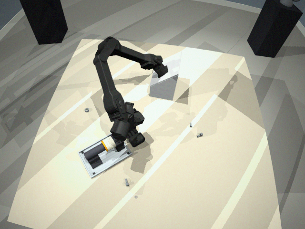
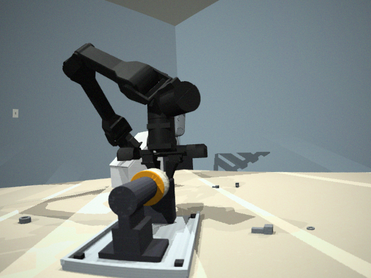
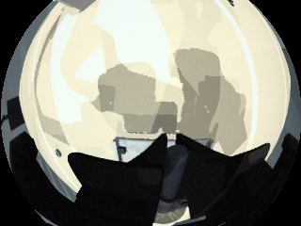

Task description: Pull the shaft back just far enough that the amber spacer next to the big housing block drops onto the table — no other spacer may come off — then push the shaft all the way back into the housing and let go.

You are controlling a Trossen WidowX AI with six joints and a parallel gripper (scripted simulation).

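Now: gripper tip 40 mm short of the grey-blue shaft, 60 mm to the left of it and 30 mm below it. From my gripper tip the other things lie so: nut: 170 mm behind, 240 mm to the right, 40 mm below; cream spacer: 50 mm ahead, 80 mm to the right, 30 mm above; amber spacer: 70 mm ahead, 110 mm to the right, 30 mm above.
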